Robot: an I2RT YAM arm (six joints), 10 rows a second.
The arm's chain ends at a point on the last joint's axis. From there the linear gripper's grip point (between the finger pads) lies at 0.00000 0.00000 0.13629 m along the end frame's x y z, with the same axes.
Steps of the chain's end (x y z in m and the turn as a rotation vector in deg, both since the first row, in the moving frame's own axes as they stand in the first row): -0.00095 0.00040 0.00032 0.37 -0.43 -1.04; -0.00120 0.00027 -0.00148 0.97 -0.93 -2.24; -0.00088 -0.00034 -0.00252 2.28 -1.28 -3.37; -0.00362 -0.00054 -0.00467 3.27 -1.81 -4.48; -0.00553 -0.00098 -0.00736 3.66 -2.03 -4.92; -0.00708 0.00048 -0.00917 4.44 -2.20 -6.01; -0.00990 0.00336 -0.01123 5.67 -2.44 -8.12
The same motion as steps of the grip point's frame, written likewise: -0.00198 -0.00047 0.00031 0.37 -0.43 -1.04; -0.00346 -0.00199 -0.00152 0.97 -0.93 -2.24; -0.00408 -0.00567 -0.00266 2.28 -1.28 -3.37; -0.00822 -0.00814 -0.00496 3.27 -1.81 -4.48; -0.01072 -0.00946 -0.00772 3.66 -2.03 -4.92; -0.01285 -0.00977 -0.00968 4.44 -2.20 -6.01; -0.01663 -0.00965 -0.01202 5.67 -2.44 -8.12
